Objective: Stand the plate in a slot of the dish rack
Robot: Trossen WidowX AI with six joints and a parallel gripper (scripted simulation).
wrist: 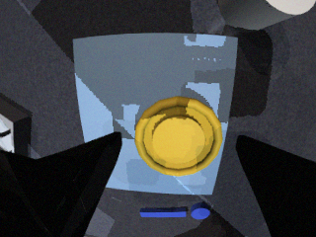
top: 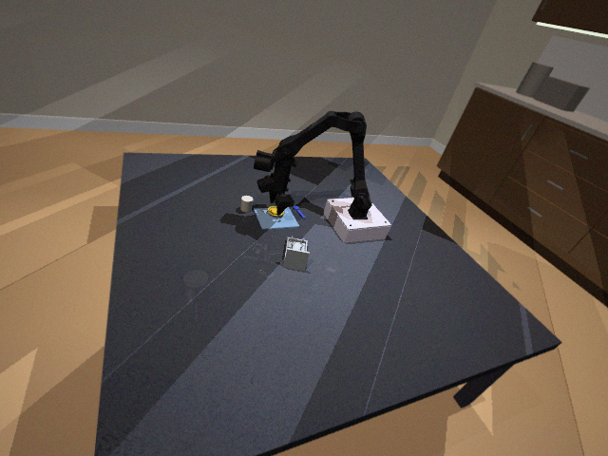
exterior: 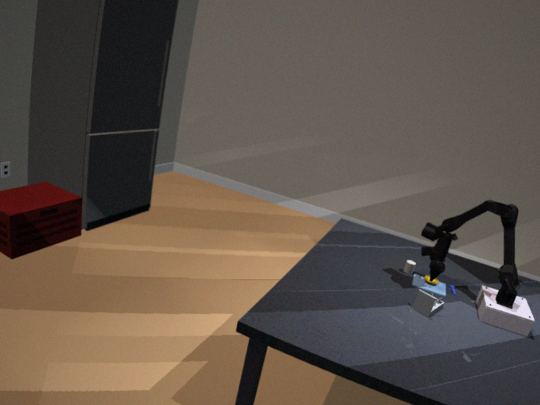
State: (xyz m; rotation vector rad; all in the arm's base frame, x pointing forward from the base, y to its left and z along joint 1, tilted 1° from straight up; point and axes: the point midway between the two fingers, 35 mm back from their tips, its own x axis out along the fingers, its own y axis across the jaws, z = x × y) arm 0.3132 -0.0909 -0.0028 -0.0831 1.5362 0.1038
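The plate lies 10 mm behind my gripper tip and 10 mm below it. The rest, counted from my gripper tip: white cup (110 mm ahead, 40 mm to the right, 10 mm below); blue spoon (110 mm behind, 20 mm to the right, 30 mm below); light blue mat (20 mm to the left, 30 mm below).
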